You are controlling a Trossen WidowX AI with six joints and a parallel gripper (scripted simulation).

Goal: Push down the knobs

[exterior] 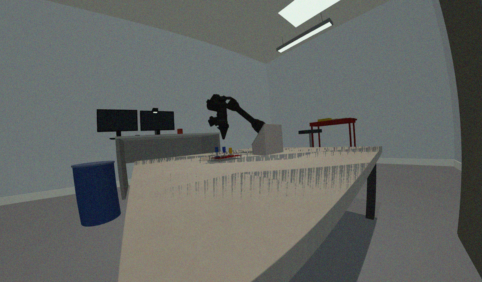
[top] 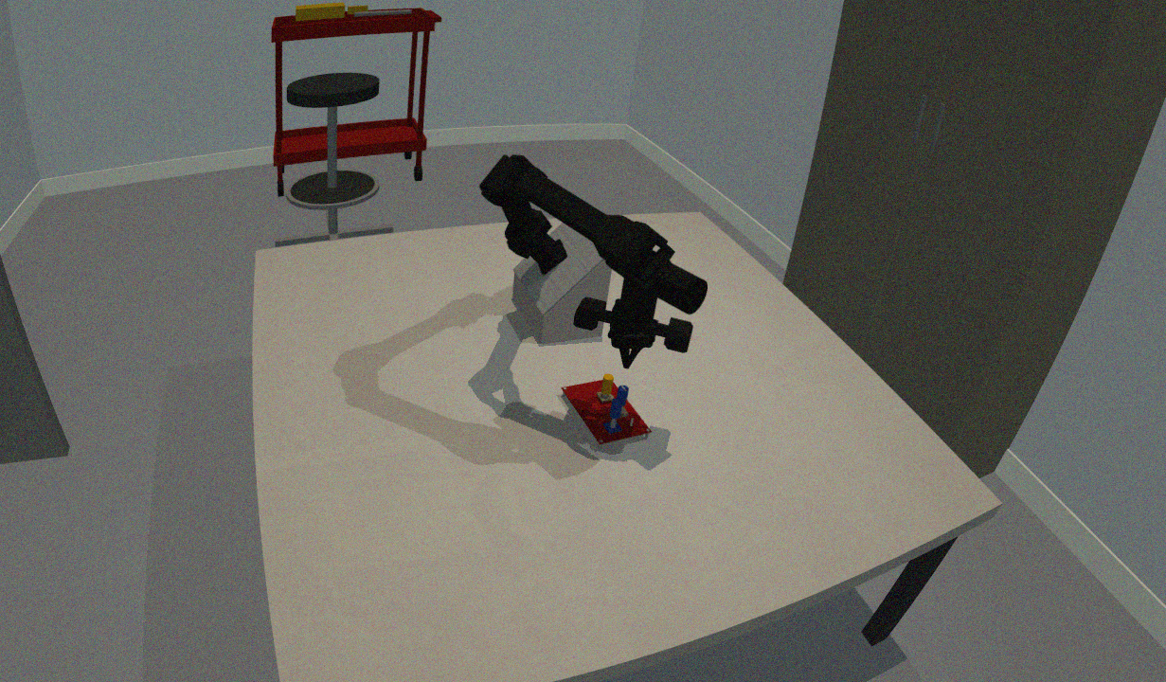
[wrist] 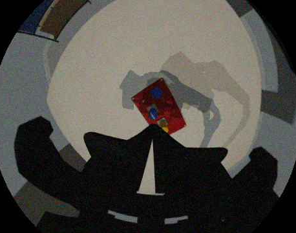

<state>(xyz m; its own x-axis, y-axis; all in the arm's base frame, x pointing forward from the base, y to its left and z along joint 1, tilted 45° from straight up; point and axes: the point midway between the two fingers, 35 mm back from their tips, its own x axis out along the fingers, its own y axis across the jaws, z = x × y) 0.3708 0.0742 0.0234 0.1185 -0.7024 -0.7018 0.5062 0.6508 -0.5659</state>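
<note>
My gripper tip is 6 cm above the blue knob. Round my gripper tip: yellow knob: 7 cm below, 4 cm behind, 1 cm to the right.
</note>
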